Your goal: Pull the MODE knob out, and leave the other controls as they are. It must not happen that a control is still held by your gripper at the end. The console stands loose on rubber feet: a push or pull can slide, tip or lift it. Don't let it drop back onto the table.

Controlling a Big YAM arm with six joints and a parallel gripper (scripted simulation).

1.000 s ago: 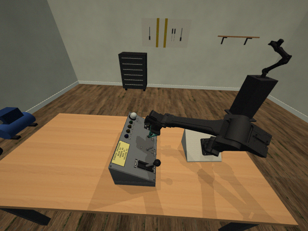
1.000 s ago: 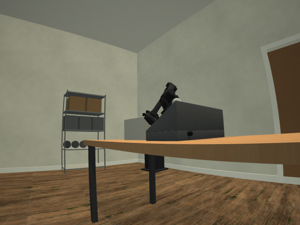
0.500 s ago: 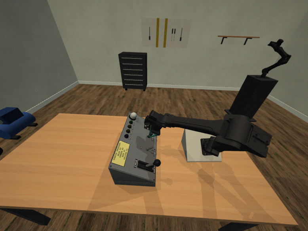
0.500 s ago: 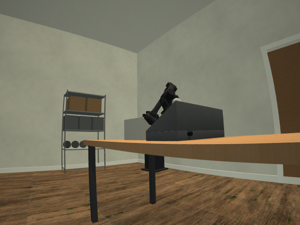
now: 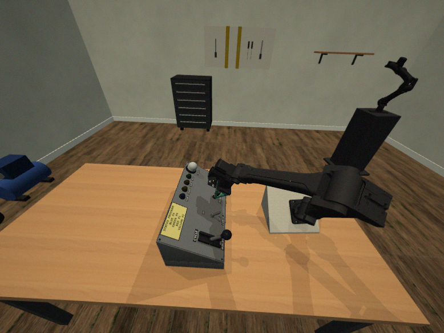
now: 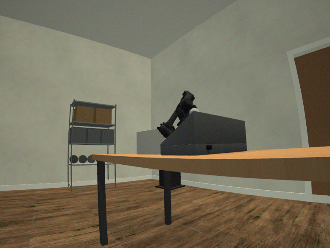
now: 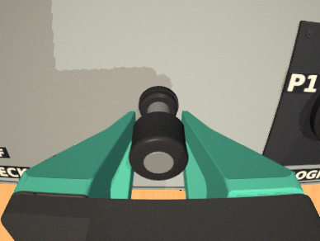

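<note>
Now: hand right at the black mode knob. Round my hand: program selector (12 cm to the right); check toggle (1 cm ahead, 12 cm to the left); grey console (4 cm ahead, 6 cm to the left, 2 cm below).
</note>
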